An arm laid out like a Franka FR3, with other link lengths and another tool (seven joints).
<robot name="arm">
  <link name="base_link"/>
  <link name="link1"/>
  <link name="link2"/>
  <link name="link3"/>
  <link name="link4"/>
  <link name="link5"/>
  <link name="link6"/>
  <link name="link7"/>
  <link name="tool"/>
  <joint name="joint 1" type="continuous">
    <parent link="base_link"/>
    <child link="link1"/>
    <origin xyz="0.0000 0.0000 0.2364" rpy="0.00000 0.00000 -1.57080"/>
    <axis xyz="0 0 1"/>
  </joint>
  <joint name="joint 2" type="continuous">
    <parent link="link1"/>
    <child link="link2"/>
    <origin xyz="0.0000 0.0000 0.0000" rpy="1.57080 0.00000 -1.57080"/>
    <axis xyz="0 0 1"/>
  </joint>
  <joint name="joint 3" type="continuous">
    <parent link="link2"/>
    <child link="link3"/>
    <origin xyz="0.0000 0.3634 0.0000" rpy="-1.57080 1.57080 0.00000"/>
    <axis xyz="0 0 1"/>
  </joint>
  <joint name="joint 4" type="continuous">
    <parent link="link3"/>
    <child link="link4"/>
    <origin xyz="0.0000 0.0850 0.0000" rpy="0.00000 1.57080 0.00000"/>
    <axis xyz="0 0 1"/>
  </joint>
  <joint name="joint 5" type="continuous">
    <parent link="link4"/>
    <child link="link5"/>
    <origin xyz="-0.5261 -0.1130 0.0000" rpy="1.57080 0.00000 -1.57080"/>
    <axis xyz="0 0 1"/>
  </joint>
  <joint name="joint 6" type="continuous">
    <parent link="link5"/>
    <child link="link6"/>
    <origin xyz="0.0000 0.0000 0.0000" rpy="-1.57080 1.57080 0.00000"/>
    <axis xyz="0 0 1"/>
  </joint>
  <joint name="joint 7" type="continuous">
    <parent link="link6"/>
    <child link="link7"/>
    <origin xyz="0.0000 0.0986 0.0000" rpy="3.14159 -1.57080 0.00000"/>
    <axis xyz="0 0 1"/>
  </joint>
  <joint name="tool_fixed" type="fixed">
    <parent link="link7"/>
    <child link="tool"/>
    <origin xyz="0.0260 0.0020 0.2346" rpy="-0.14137 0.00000 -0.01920"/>
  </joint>
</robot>
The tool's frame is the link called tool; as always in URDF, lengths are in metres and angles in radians. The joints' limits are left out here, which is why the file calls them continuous.
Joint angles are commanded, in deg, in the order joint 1, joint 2, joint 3, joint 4, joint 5, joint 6, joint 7. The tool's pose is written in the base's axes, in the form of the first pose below.
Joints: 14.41 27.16 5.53 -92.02 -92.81 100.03 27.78
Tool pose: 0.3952 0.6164 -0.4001 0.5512 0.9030 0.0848 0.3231
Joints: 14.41 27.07 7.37 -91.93 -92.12 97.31 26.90
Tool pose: 0.4033 0.6148 -0.4024 0.5454 0.8937 0.1001 0.3262
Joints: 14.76 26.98 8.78 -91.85 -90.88 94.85 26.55
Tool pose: 0.4079 0.6140 -0.4088 0.5381 0.8832 0.1152 0.3273
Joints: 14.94 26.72 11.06 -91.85 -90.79 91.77 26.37
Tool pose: 0.4114 0.6098 -0.4108 0.5387 0.8707 0.1377 0.3346
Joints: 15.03 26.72 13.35 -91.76 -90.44 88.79 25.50
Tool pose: 0.4189 0.6094 -0.4093 0.5345 0.8582 0.1588 0.3382
